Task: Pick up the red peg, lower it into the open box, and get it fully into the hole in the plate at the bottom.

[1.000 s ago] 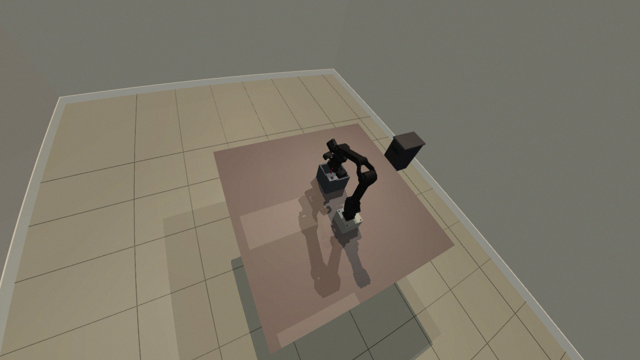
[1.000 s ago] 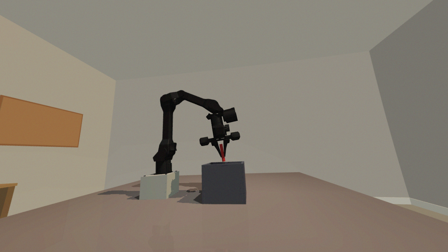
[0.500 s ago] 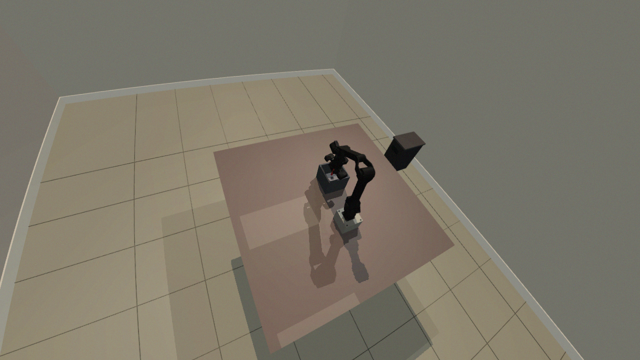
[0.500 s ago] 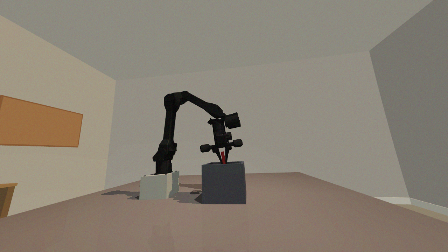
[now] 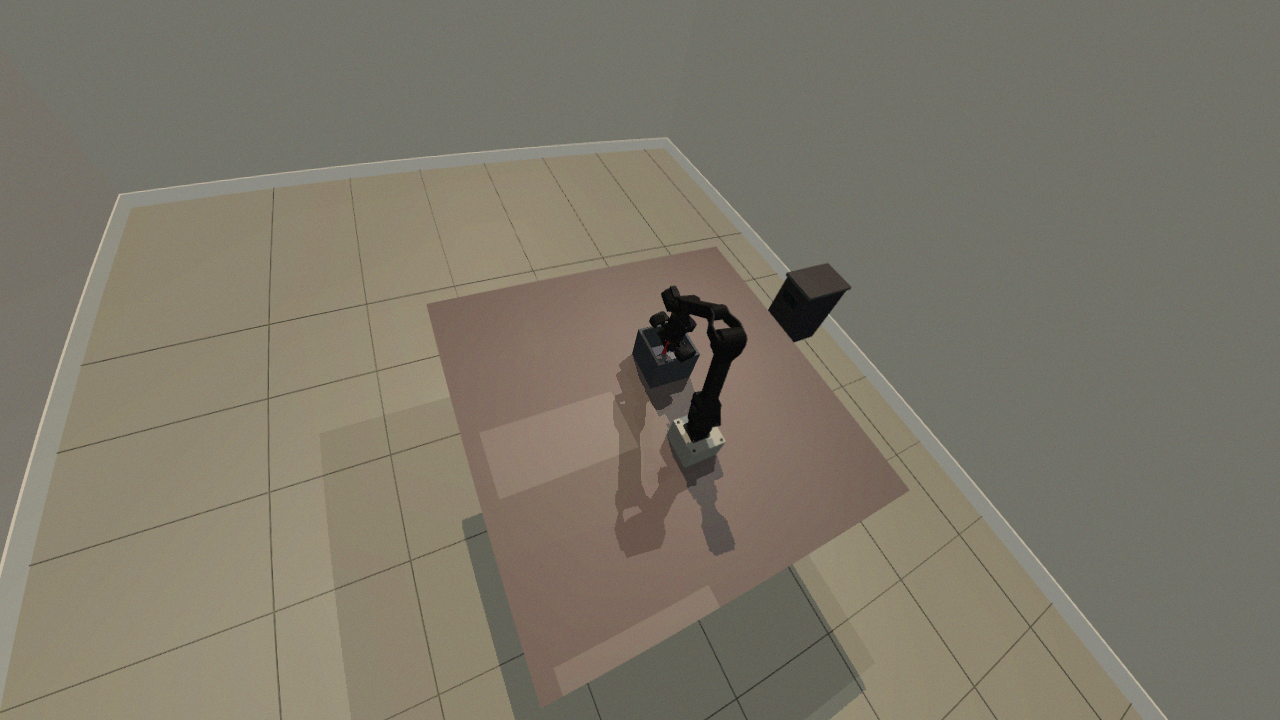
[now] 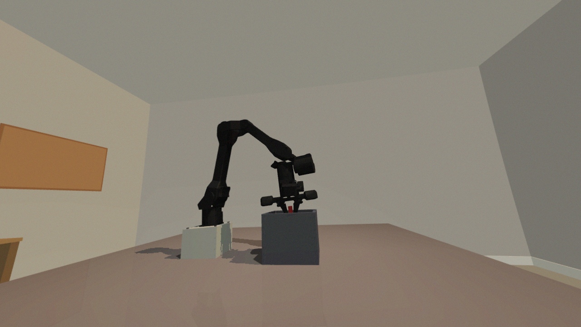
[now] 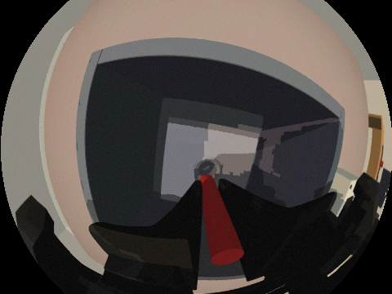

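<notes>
Now: gripper tip 1 cm to the right of the red peg and 2 cm below it. Also, from my gripper tip: light grey plate 5 cm below.
</notes>
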